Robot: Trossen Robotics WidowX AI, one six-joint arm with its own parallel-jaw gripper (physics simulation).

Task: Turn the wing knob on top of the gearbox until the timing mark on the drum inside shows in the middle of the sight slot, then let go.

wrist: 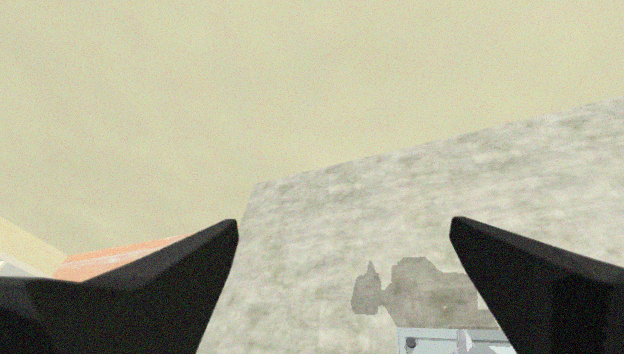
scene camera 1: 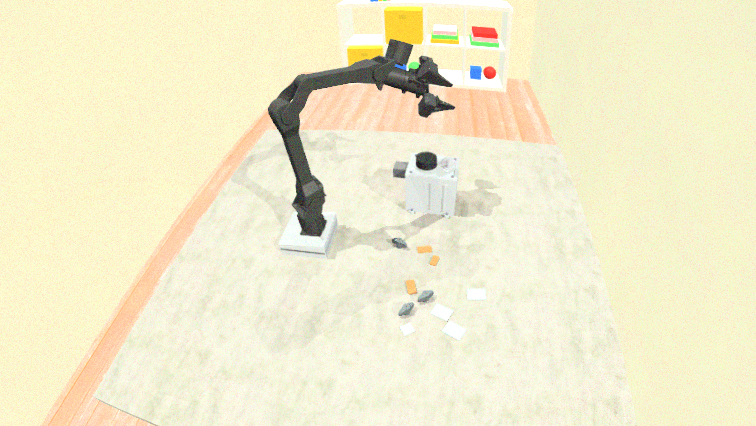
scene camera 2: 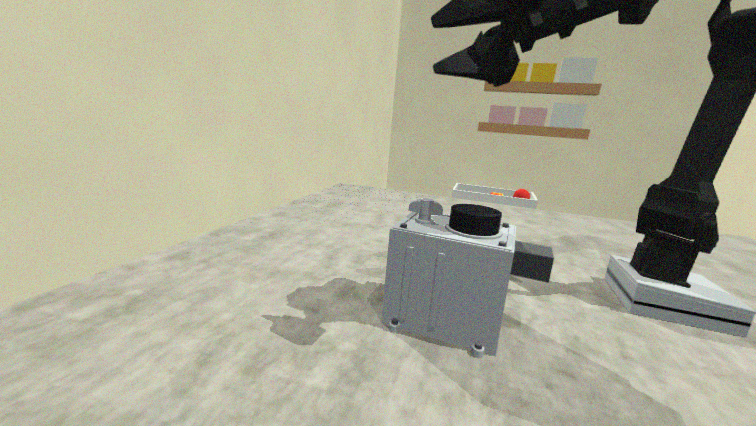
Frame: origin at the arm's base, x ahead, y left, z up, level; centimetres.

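Where they show: gripper, fingertip midpoint: (wrist: pixel 343 228) (scene camera 1: pixel 453 96) (scene camera 2: pixel 432 48); arm's base, origin of the base link: (scene camera 1: pixel 313 228) (scene camera 2: pixel 657 274).
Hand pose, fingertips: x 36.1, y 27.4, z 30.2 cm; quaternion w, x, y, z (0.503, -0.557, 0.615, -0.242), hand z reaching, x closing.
Observation:
Each offset is from my fingertips to the top centre of the thing. "pt": to the spot under its first point. Level surfaces: height alone.
The light grey gearbox {dx -7.2, dy -4.5, dz -17.8 cm} (scene camera 1: pixel 431 194) (scene camera 2: pixel 447 296) stands upright on the mat; a corner of its top {dz -21.4 cm} (wrist: pixel 434 346) shows at the bottom of the wrist view. The grey wing knob {dx -0.4, dy -4.7, dz -17.8 cm} (scene camera 1: pixel 445 165) (scene camera 2: pixel 424 210) is on its top, beside a black round cap {pt dx -6.9, dy -6.2, dz -18.5 cm} (scene camera 1: pixel 426 160) (scene camera 2: pixel 475 219). In the wrist view part of the wing knob {dx +0.8, dy -4.6, dz -17.8 cm} (wrist: pixel 466 341) shows at the bottom edge. My gripper (scene camera 1: pixel 453 96) (scene camera 2: pixel 433 45) (wrist: pixel 343 228) is open and empty, high above the gearbox and apart from it. The sight slot and timing mark cannot be made out.
A dark block {pt dx -15.0, dy -6.3, dz -22.5 cm} (scene camera 1: pixel 399 169) (scene camera 2: pixel 533 261) juts from the gearbox's side. Orange pieces {dx -4.6, dy -26.2, dz -34.3 cm} (scene camera 1: pixel 424 249), grey pieces {dx -1.9, dy -43.0, dz -32.2 cm} (scene camera 1: pixel 425 295) and white squares {dx +6.3, dy -51.3, dz -34.7 cm} (scene camera 1: pixel 453 330) lie on the mat. A white tray (scene camera 2: pixel 494 200) with a red ball (scene camera 2: pixel 521 194) is behind the gearbox in scene view 2.

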